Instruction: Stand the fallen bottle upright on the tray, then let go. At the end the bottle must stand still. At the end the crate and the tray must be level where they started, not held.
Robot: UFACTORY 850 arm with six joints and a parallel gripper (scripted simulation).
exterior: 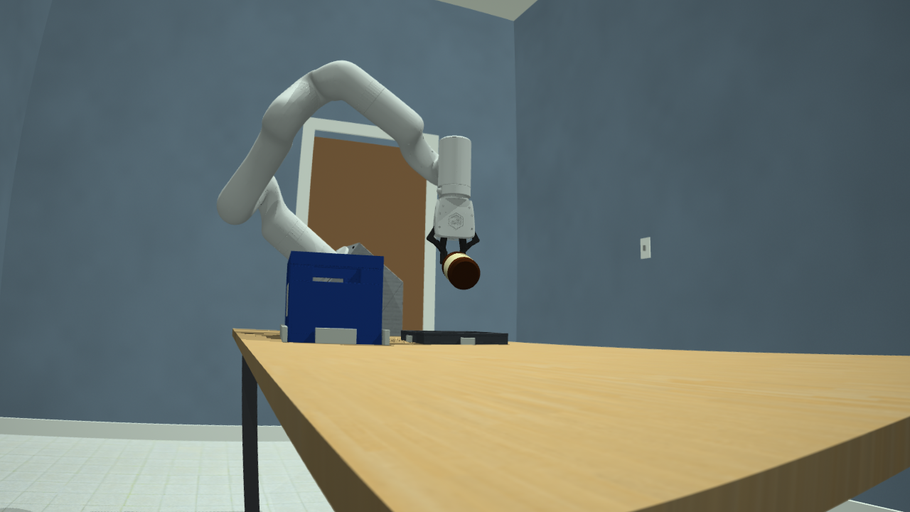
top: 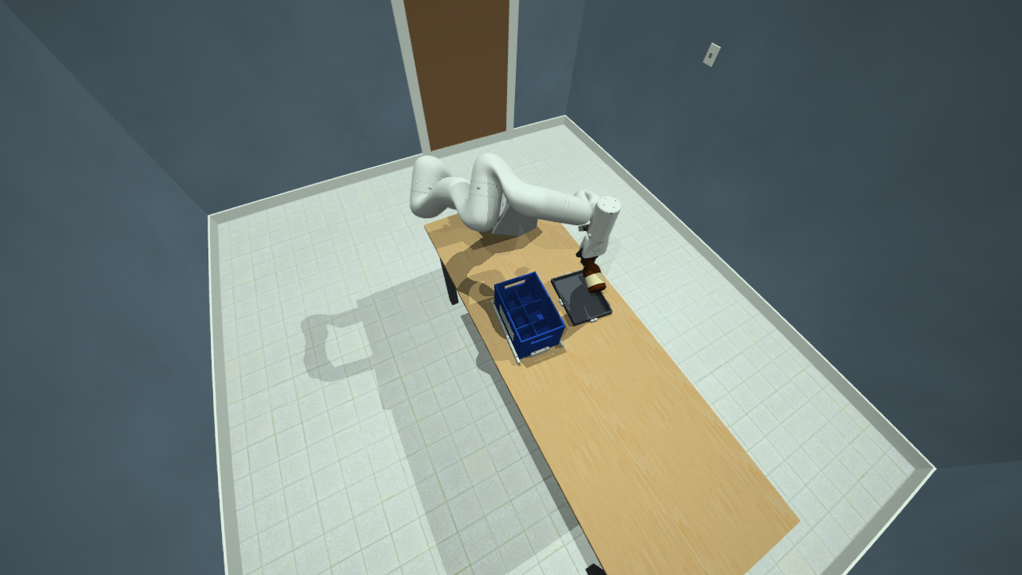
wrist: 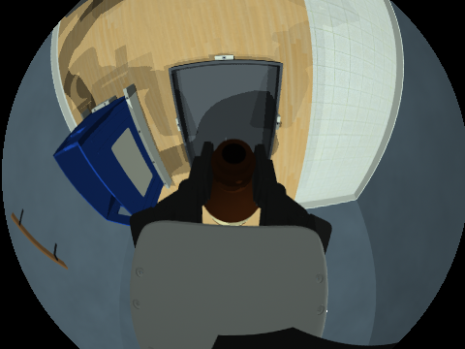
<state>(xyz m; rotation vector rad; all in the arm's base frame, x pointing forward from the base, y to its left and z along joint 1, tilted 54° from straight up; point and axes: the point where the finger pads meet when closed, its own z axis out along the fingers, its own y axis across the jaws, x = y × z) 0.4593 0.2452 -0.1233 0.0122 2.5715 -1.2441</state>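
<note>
Now: hand 5 cm short of the bottle, 2 cm above it and 1 cm to the left of it. Also, from my hand: dark tray: 19 cm below, 6 cm ahead, 2 cm to the right; then blue crate: 32 cm to the right, 12 cm below, 8 cm ahead.
</note>
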